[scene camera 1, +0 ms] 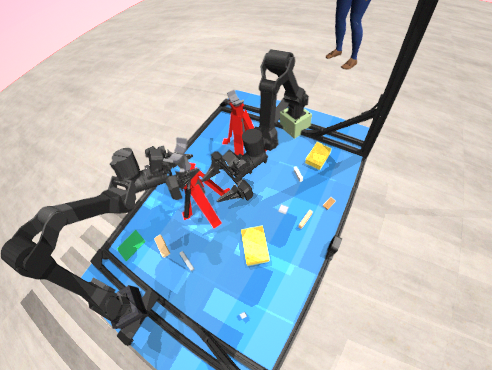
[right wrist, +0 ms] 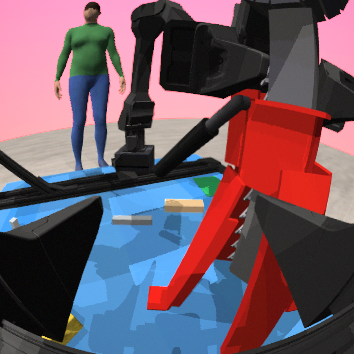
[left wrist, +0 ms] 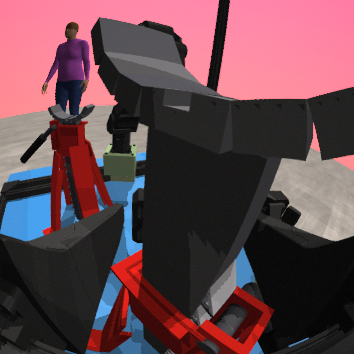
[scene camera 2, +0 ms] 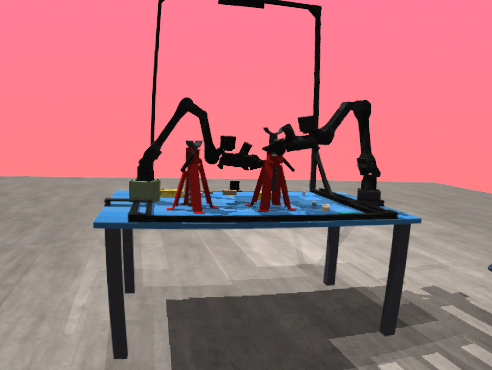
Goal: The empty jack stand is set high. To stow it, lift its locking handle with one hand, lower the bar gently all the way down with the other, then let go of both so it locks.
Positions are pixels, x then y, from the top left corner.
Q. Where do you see a red jack stand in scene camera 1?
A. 240, 121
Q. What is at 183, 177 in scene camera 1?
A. My left gripper.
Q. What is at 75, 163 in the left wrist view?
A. A red jack stand.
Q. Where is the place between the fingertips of my left gripper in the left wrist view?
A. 181, 213
